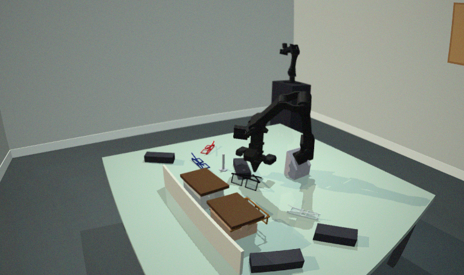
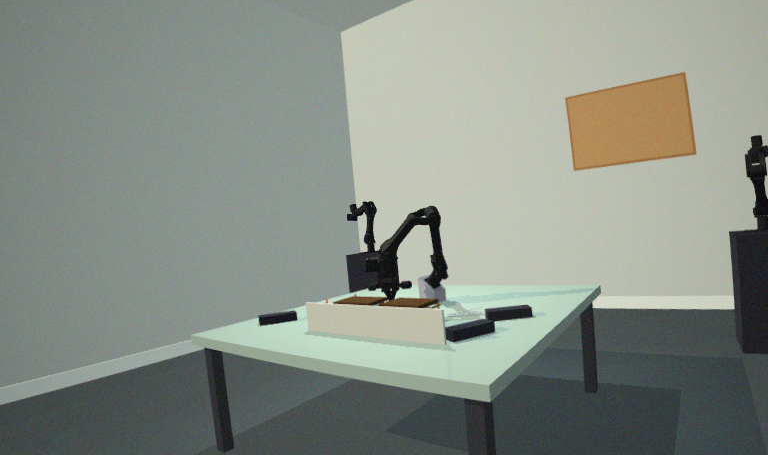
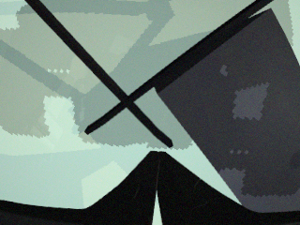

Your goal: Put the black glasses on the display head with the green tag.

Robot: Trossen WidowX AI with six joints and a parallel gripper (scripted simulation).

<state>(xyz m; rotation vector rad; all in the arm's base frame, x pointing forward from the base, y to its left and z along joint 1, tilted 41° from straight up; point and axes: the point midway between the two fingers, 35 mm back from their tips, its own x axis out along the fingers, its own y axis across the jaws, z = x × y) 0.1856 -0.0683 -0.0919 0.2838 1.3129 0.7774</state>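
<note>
Right now the small post is 13 cm to the right of my gripper tip and 9 cm ahead of it. The rest, counted from my gripper tip: tan head: 30 cm to the left, 30 cm ahead, 4 cm above; white panel: 41 cm ahead, 18 cm to the left, 3 cm above.
</note>
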